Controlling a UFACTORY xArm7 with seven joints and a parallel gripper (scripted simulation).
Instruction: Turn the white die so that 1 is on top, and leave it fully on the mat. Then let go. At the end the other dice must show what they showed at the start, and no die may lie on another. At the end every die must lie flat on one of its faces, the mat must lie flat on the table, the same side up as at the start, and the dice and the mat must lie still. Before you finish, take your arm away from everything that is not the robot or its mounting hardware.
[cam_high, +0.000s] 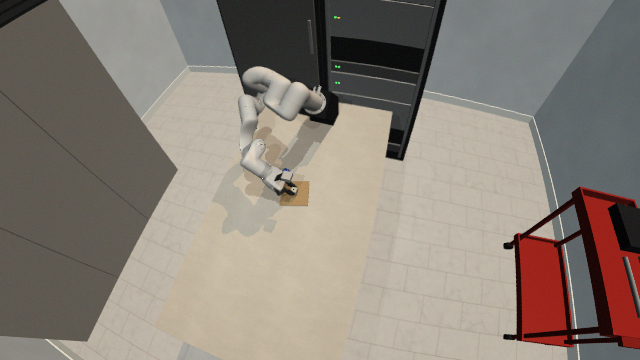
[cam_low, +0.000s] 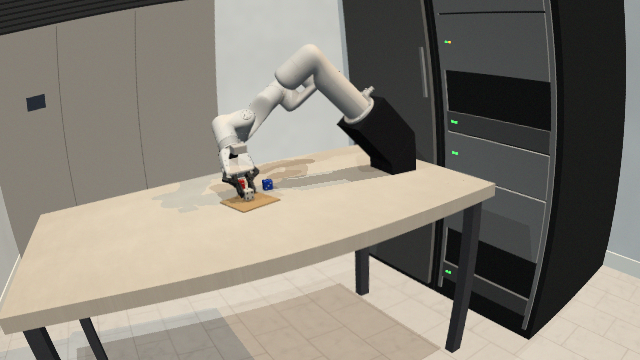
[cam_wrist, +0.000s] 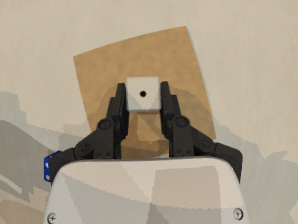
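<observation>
Right now my hand is 4 cm above the brown mat and 1 cm to the right of it. Round my hand: red die: 14 cm to the right, 2 cm below; then blue die: 9 cm behind, 8 cm to the right, 2 cm below; then white die: 1 cm to the left, 1 cm below.
</observation>
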